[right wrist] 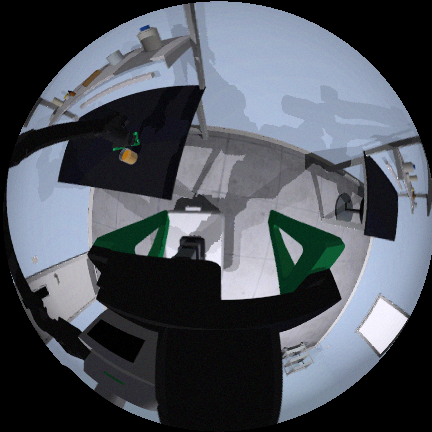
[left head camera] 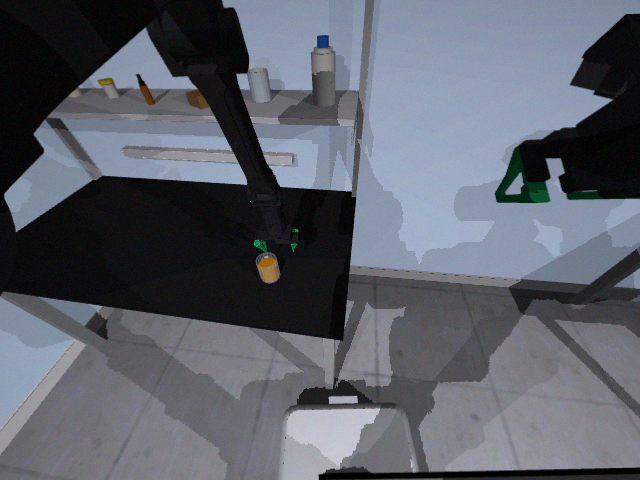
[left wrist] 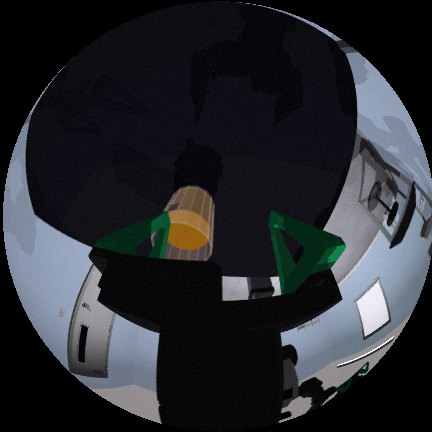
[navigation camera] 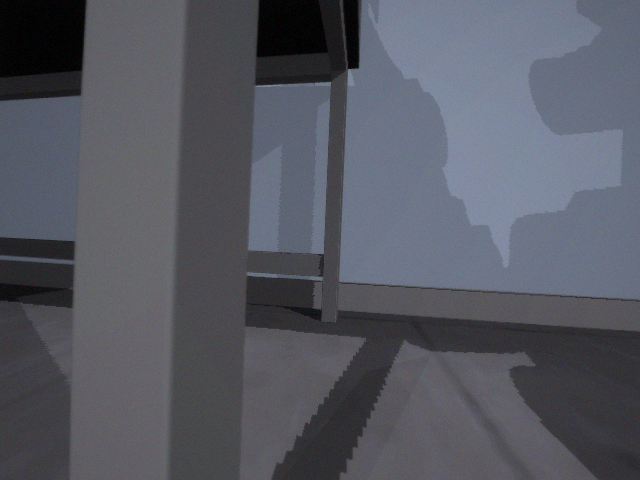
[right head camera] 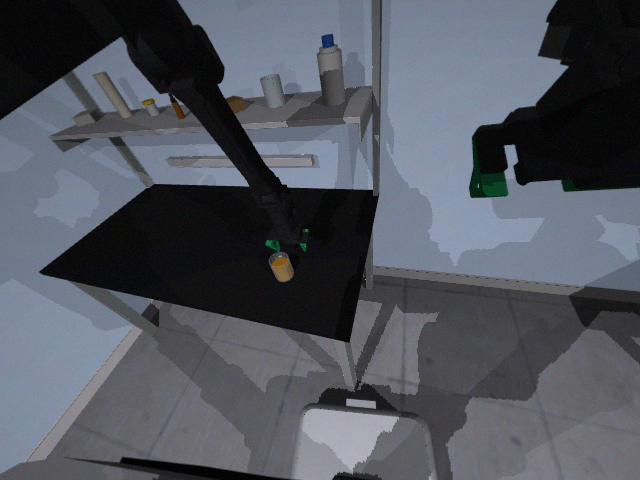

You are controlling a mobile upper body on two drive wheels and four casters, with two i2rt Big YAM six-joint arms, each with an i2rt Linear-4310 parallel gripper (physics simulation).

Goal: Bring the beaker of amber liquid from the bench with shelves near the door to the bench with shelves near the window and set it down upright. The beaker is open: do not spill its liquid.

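The open beaker of amber liquid point(left head camera: 268, 269) point(right head camera: 282, 268) point(left wrist: 192, 220) point(right wrist: 128, 156) stands upright on the black bench top point(left head camera: 155, 258) point(right head camera: 170, 258) point(right wrist: 155, 175). My left gripper point(left head camera: 279, 248) point(right head camera: 290, 246) point(left wrist: 219, 215) is open, fingers spread, just behind the beaker in the head views. In the left wrist view the beaker is off-centre, beside and partly behind the left-hand green finger, not centred between the fingers. My right gripper point(right wrist: 218, 215) is open and empty, held in the air away from the bench. A second black-topped bench point(right wrist: 381, 200) with shelves shows at the right of the right wrist view.
A shelf point(left head camera: 232, 114) point(right head camera: 248, 119) above the bench holds a blue-capped bottle point(left head camera: 323, 77) point(right head camera: 331, 77), a white cylinder point(left head camera: 259, 85) point(right head camera: 272, 90) and small items. A bench leg point(navigation camera: 155, 232) stands close before the navigation camera. A dark round-seated stool point(right wrist: 344, 207) is by the second bench.
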